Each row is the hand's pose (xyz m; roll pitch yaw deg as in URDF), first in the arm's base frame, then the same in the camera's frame.
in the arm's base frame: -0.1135 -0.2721 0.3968 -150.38 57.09 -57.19
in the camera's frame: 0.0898 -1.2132 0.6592 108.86 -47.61 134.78
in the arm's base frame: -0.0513 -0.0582 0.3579 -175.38 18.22 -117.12
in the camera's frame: 0.1625 -1.0414 0.5314 14.68 -64.21 -105.83
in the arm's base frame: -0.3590 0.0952 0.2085 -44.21 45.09 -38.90
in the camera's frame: 0.5074 -0.9760 0.6631 -165.26 -32.62 143.90
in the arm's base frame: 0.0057 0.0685 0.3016 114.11 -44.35 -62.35
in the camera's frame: 0.1902 -0.9072 0.4706 -25.34 13.19 -132.47
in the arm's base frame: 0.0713 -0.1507 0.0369 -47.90 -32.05 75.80
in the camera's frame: 0.0197 -0.8091 0.7600 85.11 71.23 28.68
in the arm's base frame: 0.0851 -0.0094 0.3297 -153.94 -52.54 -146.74
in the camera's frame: 0.0796 -0.9376 0.4671 9.00 8.18 -78.36
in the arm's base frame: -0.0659 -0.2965 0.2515 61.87 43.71 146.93
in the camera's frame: 0.0416 -1.1017 0.7551 -173.70 -28.45 32.10
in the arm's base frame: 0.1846 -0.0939 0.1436 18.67 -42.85 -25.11
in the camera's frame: -0.0441 -0.8082 0.6071 -102.59 32.85 -152.39
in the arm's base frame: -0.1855 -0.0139 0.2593 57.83 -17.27 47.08
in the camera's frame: 0.3011 -1.0011 0.6256 -106.70 62.48 107.96
